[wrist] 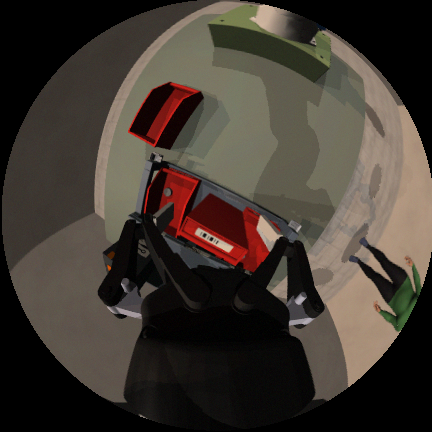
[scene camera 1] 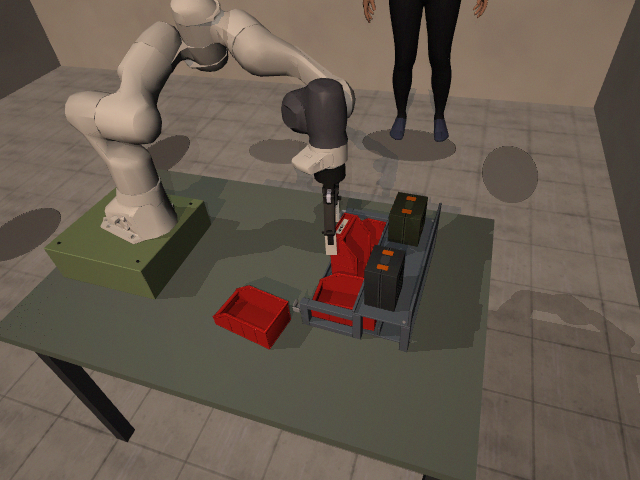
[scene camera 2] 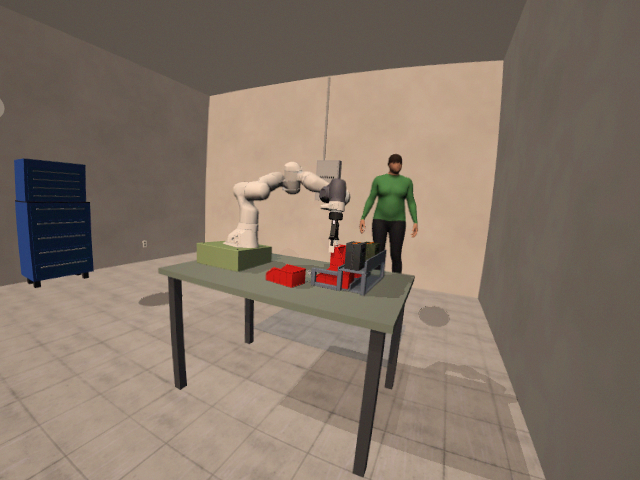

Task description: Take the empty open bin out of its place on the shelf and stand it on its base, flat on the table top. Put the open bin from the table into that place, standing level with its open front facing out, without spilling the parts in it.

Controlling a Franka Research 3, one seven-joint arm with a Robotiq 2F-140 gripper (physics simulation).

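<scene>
My gripper (scene camera 1: 336, 230) (scene camera 2: 333, 245) (wrist: 216, 215) is open and points down, its fingers spread to either side above the middle red bin (scene camera 1: 355, 245) (scene camera 2: 338, 256) (wrist: 219, 216). That bin stands on end in the grey shelf (scene camera 1: 356, 326) (scene camera 2: 363, 283), a white label near its top. Contact with it cannot be told. The near red bin (scene camera 1: 338, 293) (wrist: 172, 196) in the shelf shows a small round grey part in the wrist view. Another red bin (scene camera 1: 376, 228) (wrist: 254, 245) is at the far end, partly hidden. A red bin (scene camera 1: 253, 312) (scene camera 2: 285, 275) (wrist: 165, 116) stands on the table; no parts show in it.
A dark grey case (scene camera 1: 383, 281) (scene camera 2: 355, 255) and a dark green case (scene camera 1: 407, 223) stand on the shelf's raised rear level. The green base block (scene camera 1: 108, 273) (scene camera 2: 222, 256) (wrist: 270, 57) carries the arm. A person (scene camera 2: 393, 201) (wrist: 400, 300) stands beyond the table.
</scene>
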